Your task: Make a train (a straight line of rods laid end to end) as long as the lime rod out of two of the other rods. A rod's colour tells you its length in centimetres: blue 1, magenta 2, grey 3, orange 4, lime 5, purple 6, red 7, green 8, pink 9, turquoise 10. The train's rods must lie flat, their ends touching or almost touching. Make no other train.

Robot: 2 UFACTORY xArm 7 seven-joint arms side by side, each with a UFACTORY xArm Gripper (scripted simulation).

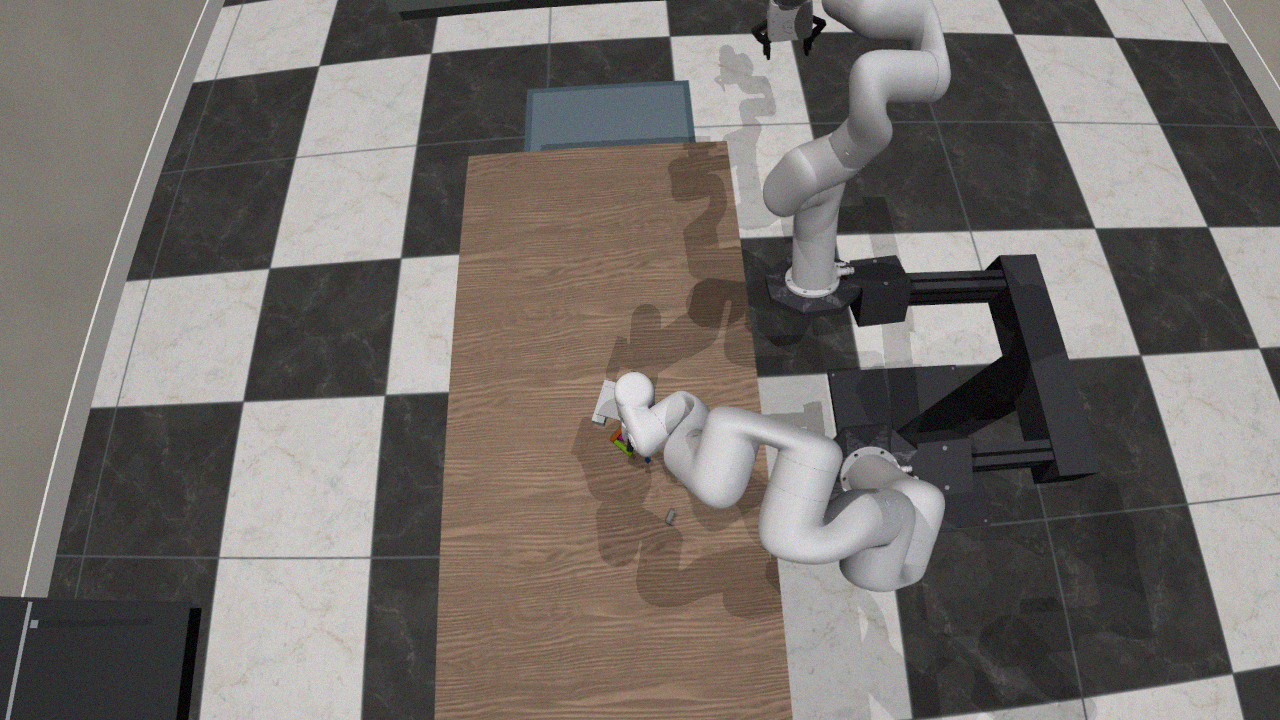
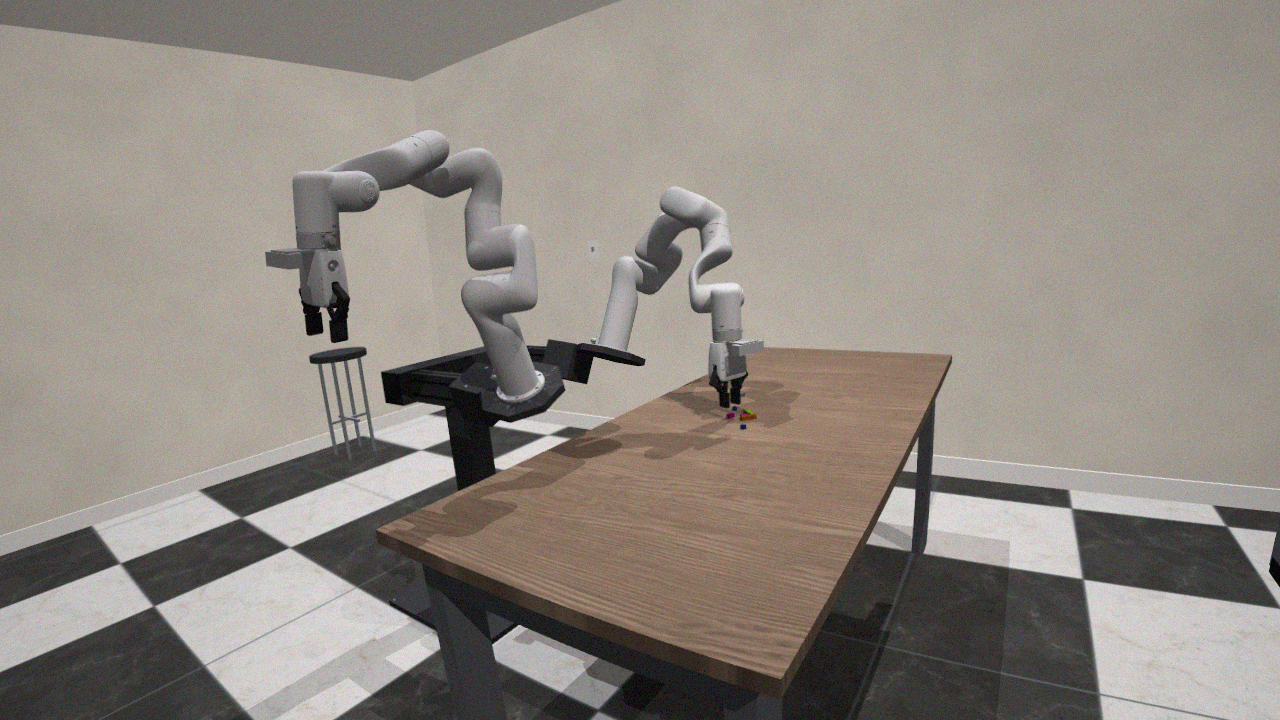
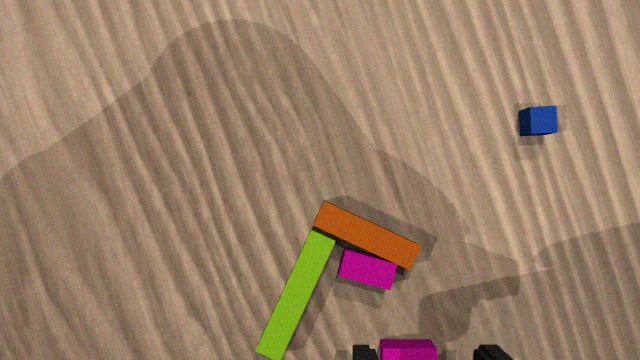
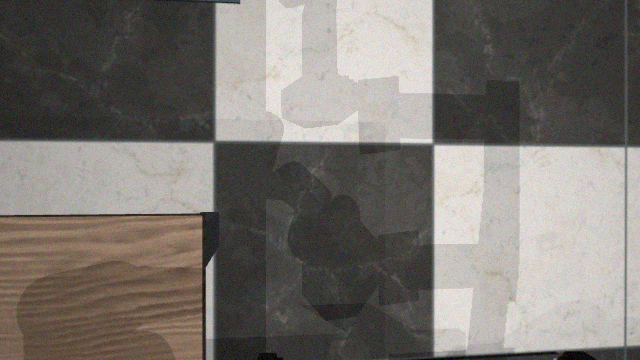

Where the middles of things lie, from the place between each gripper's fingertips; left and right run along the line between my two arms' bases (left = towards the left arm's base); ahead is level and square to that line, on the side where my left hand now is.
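The orange rod (image 3: pixel 330 218) is 350 mm below my right hand (image 2: pixel 327 337), 760 mm to the left of it and 540 mm ahead of it.
My left gripper (image 2: pixel 730 405) is 5 cm above the orange rod, 1 cm to the left of it and 5 cm short of it.
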